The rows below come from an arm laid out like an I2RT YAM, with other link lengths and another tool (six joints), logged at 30 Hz.
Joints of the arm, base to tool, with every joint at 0 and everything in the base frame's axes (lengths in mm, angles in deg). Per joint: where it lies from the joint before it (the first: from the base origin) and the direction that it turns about. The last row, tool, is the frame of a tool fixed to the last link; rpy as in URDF.
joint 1: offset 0 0 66.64 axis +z
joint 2: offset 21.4 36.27 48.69 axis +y
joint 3: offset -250.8 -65.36 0 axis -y
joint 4: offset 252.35 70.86 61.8 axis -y
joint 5: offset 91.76 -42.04 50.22 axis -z
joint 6: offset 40.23 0 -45.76 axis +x
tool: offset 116 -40 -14 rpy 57.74 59.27 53.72
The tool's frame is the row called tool.
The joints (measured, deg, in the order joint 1, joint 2, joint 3, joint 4, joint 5, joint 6), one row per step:
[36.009, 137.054, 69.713, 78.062, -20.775, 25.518]
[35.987, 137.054, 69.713, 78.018, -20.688, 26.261]
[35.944, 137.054, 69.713, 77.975, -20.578, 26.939]
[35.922, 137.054, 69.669, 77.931, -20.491, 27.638]
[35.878, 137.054, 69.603, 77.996, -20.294, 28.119]
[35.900, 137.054, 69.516, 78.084, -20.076, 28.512]
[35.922, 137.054, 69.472, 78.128, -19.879, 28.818]
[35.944, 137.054, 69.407, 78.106, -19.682, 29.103]
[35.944, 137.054, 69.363, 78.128, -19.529, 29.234]
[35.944, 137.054, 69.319, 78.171, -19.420, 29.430]
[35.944, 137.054, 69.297, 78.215, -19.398, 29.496]
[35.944, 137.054, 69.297, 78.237, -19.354, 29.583]
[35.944, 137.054, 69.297, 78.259, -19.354, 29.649]
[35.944, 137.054, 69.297, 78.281, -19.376, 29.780]
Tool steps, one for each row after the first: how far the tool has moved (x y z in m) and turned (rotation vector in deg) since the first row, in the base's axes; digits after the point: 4 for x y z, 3 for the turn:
[0.0001, -0.0001, -0.0006, 0.385, 0.659, 0.022]
[0.0003, -0.0004, -0.0011, 0.741, 1.265, -0.012]
[0.0003, -0.0006, -0.0020, 1.079, 1.922, 0.000]
[0.0006, -0.0013, -0.0024, 1.371, 2.338, -0.154]
[0.0005, -0.0016, -0.0028, 1.620, 2.682, -0.278]
[0.0005, -0.0018, -0.0031, 1.819, 2.953, -0.396]
[0.0004, -0.0020, -0.0038, 1.956, 3.276, -0.521]
[0.0006, -0.0023, -0.0040, 2.041, 3.415, -0.649]
[0.0006, -0.0026, -0.0043, 2.167, 3.586, -0.722]
[0.0005, -0.0026, -0.0043, 2.220, 3.624, -0.731]
[0.0006, -0.0027, -0.0042, 2.288, 3.682, -0.759]
[0.0005, -0.0027, -0.0041, 2.337, 3.718, -0.747]
[0.0004, -0.0026, -0.0041, 2.418, 3.806, -0.701]

